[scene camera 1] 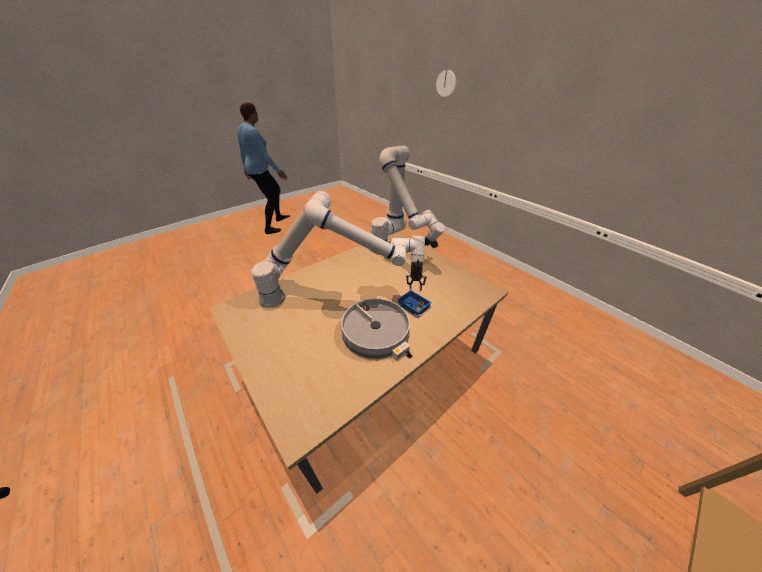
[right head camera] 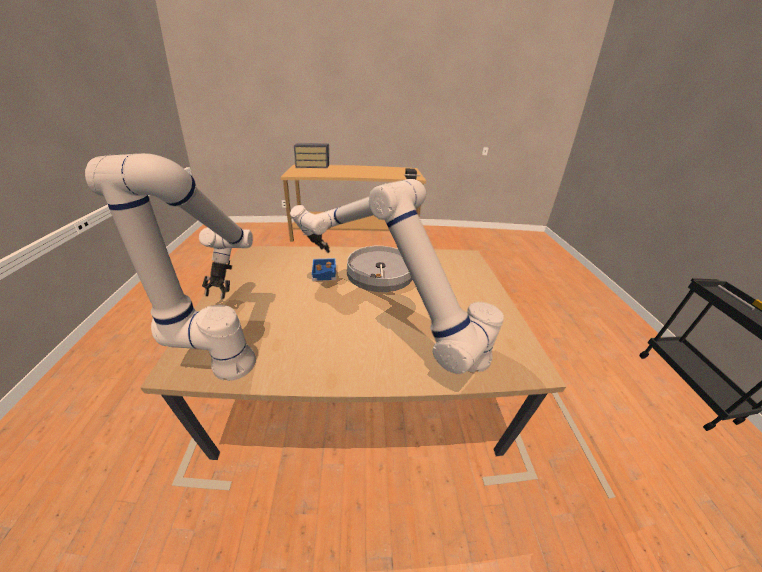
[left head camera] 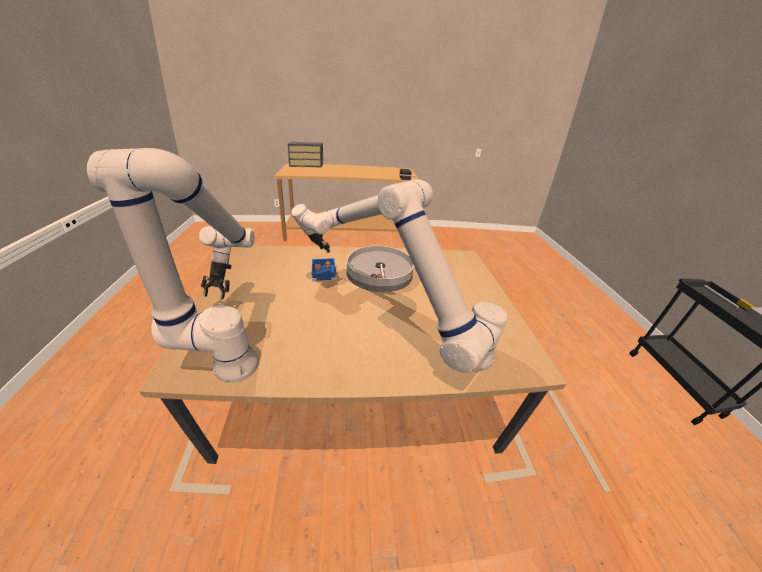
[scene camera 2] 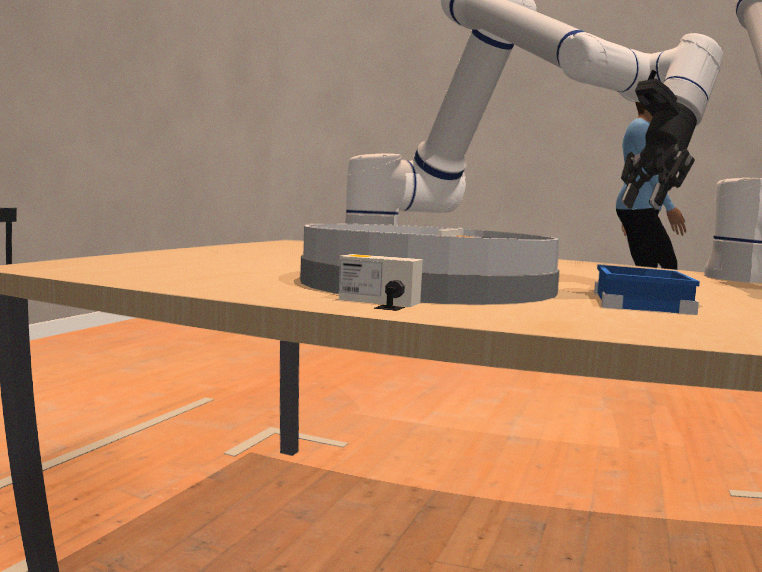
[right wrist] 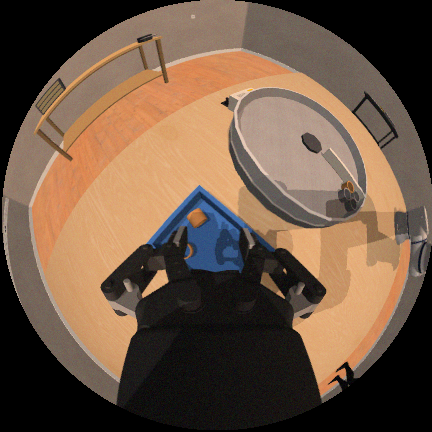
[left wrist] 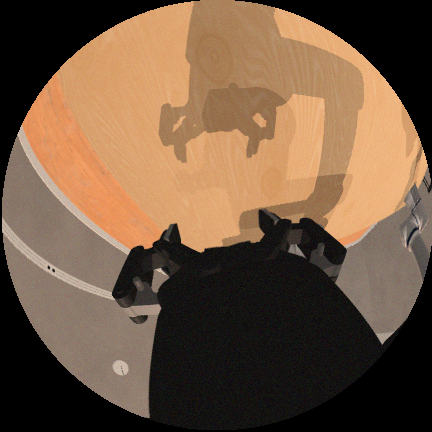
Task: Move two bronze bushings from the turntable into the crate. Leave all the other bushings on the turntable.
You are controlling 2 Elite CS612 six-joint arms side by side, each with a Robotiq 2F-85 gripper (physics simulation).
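Two bronze bushings (right wrist: 197, 217) (right wrist: 188, 251) lie in the blue crate (right wrist: 176, 218) (left head camera: 323, 277) (scene camera 2: 646, 290); a finger partly hides the nearer one in the right wrist view. On the grey turntable (right wrist: 240, 155) (left head camera: 379, 285) (scene camera 2: 480, 258), one bronze bushing (right wrist: 347, 187) sits against several dark grey bushings (right wrist: 351, 204) at the end of the pale bar. My right gripper (right wrist: 213, 234) (scene camera 1: 416, 288) (scene camera 2: 641, 203) is open and empty above the crate, pointing down. My left gripper (left wrist: 218, 224) (left head camera: 215, 294) is open and empty above the table, left of the crate in the left head camera.
A pale bar (right wrist: 340, 164) (scene camera 1: 364, 312) crosses part of the turntable. A white labelled box (scene camera 2: 378, 280) (scene camera 1: 401, 350) adjoins its outer wall. A wooden shelf table (left head camera: 347, 172) stands behind the worktable, a black cart (left head camera: 680, 363) at the right. A person (scene camera 1: 253, 150) stands beyond the arms.
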